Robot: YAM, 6 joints.
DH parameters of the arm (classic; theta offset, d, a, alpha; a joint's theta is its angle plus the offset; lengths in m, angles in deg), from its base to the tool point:
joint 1: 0 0.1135 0.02 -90
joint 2: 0 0 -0.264 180
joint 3: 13.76 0 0.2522 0
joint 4: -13.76 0 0.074 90
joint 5: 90 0 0 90
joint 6: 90 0.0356 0 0
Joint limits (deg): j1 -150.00..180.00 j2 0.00..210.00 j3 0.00..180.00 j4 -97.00..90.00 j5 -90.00..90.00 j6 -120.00..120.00
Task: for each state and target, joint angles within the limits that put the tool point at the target. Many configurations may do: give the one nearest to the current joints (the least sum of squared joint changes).
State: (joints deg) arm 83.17 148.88 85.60 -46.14 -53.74 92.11
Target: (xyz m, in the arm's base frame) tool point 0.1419 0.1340 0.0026
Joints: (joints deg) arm 35.77 137.50 48.93 -63.70 -46.36 92.11
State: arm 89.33 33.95 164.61 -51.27 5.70 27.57
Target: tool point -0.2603 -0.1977 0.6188
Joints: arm 37.22 51.51 168.72 -18.19 0.02 27.57
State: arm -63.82 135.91 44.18 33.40 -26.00 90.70
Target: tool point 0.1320 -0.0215 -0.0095
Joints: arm -19.17 120.43 9.21 27.34 -40.32 90.70
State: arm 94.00 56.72 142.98 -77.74 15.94 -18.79
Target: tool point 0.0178 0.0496 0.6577
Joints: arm 84.31 75.16 151.85 -56.61 21.07 -18.79
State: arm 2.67 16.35 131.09 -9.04 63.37 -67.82
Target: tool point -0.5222 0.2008 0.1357
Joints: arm -24.67 0.00 171.24 -26.25 85.08 -67.82
